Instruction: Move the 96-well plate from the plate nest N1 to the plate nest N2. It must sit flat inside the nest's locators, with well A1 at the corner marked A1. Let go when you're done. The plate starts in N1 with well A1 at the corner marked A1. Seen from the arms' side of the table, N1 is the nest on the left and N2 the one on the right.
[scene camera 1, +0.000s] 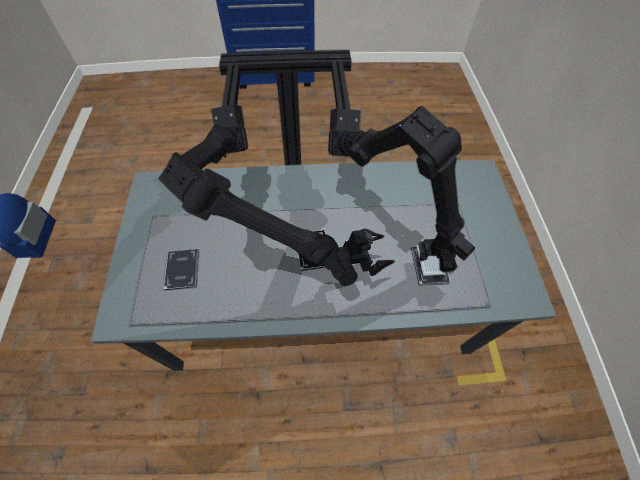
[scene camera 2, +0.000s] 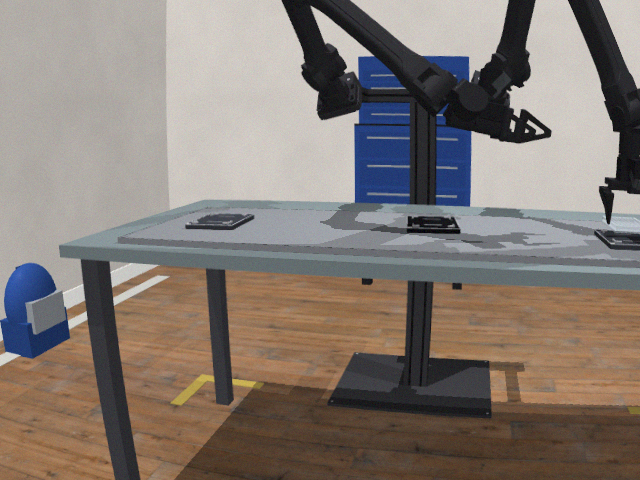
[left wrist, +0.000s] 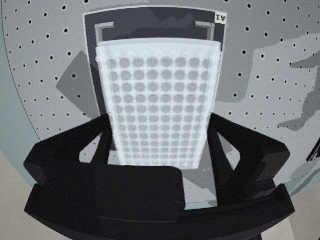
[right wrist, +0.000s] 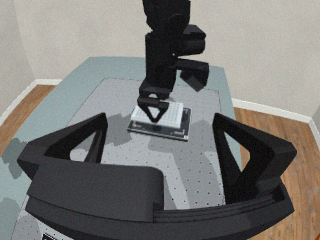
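Note:
There is a white 96-well plate here, which I see in the left wrist view (left wrist: 151, 140) and in the right wrist view (right wrist: 172, 118) as well. My left gripper appears at (left wrist: 159, 118), and the right wrist view has that gripper too, at (right wrist: 158, 111). I can also see my right gripper (scene camera 2: 543, 133), and it is visible again in the right wrist view (right wrist: 160, 118).

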